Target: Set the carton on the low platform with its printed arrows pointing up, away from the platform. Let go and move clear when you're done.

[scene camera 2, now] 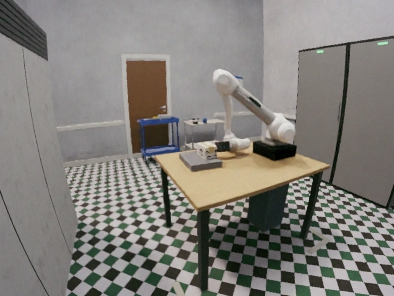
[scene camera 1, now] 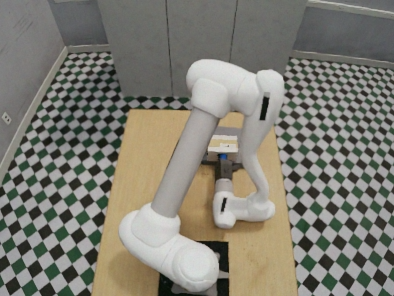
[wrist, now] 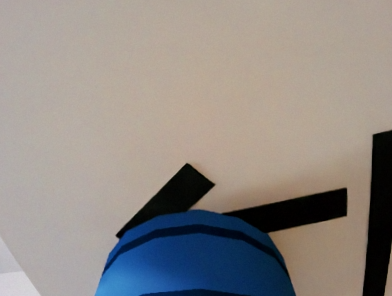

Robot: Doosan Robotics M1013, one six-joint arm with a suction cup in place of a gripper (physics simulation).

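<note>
The white carton (scene camera 1: 220, 149) (scene camera 2: 205, 151) (wrist: 150, 100), with a tan strip across its top, sits upright and level on the low grey platform (scene camera 1: 225, 131) (scene camera 2: 189, 161). Dark printed marks show on its side faces in scene camera 2; they look like upright arrows, but are small and blurred. My blue suction cup (scene camera 1: 223, 157) (wrist: 197, 260) points sideways and presses against the carton's side that faces the robot base. I see no gap between them. In the wrist view the cup covers part of the dark print. The carton's underside is hidden.
The wooden table (scene camera 1: 145, 150) (scene camera 2: 250, 175) carries the platform near its far end and the black robot base mount (scene camera 1: 220, 250) (scene camera 2: 275, 151). My forearm passes above the table. A blue cart (scene camera 2: 159, 120), a light cart (scene camera 2: 215, 121) and grey cabinets (scene camera 1: 200, 40) (scene camera 2: 322, 115) stand beyond the table.
</note>
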